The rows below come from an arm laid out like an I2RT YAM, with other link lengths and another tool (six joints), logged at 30 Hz.
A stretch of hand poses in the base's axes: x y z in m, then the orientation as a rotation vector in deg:
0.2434, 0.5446, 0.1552, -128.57, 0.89, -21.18
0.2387, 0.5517, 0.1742, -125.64, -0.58, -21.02
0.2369, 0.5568, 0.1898, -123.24, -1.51, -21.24
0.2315, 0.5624, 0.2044, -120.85, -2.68, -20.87
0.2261, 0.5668, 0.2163, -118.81, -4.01, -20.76
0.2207, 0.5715, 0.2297, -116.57, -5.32, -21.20
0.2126, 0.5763, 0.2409, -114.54, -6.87, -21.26
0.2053, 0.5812, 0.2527, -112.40, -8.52, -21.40
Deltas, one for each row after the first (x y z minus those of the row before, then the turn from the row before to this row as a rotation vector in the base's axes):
-0.0047, 0.0071, 0.0190, 2.72, -0.74, 1.41
-0.0018, 0.0051, 0.0156, 2.22, -0.78, 0.84
-0.0054, 0.0056, 0.0146, 2.23, -0.45, 1.25
-0.0054, 0.0044, 0.0119, 1.83, -0.67, 1.23
-0.0054, 0.0047, 0.0134, 1.97, -1.09, 1.01
-0.0081, 0.0048, 0.0112, 1.74, -0.92, 1.33
-0.0073, 0.0049, 0.0118, 1.81, -1.04, 1.39

